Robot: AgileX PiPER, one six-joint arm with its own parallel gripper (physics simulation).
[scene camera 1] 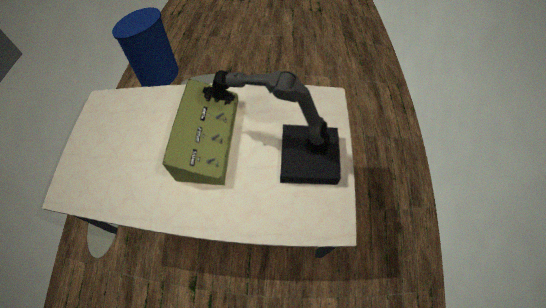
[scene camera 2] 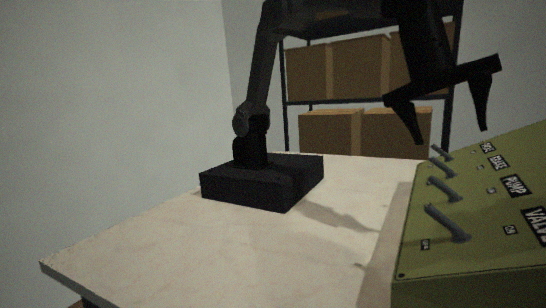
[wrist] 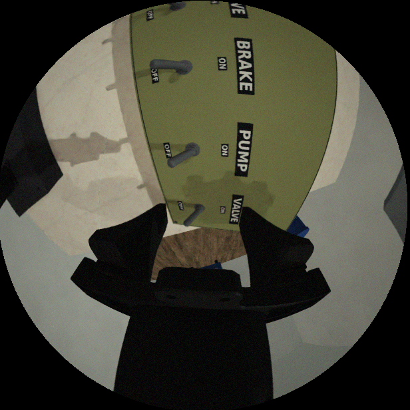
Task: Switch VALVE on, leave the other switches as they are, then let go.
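Observation:
The VALVE lever [scene camera 2: 445,222] [wrist: 194,215] is grey and tilts to its OFF side; in scene camera 1 the gripper hides it. The PUMP lever [scene camera 1: 221,117] [scene camera 2: 445,189] [wrist: 183,155], BRAKE lever [scene camera 1: 217,139] [scene camera 2: 443,167] [wrist: 171,65] and DRIVE lever [scene camera 1: 213,162] [scene camera 2: 441,152] [wrist: 177,6] also tilt to OFF. My gripper [scene camera 1: 218,97] [scene camera 2: 452,136] [wrist: 203,214] is open and empty, pointing down above the VALVE end of the green panel box [scene camera 1: 181,131] [scene camera 2: 460,292] [wrist: 295,95]. In the wrist view the VALVE lever shows between the fingertips.
The panel box stands on the pale table [scene camera 1: 125,200] [scene camera 2: 175,250] [wrist: 80,110]. The black arm base [scene camera 1: 310,167] [scene camera 2: 240,185] stands to its right in scene camera 1. A blue cylinder [scene camera 1: 150,55] stands beyond the table edge. Boxes [scene camera 2: 325,132] on a shelf rack [scene camera 2: 285,122] stand behind.

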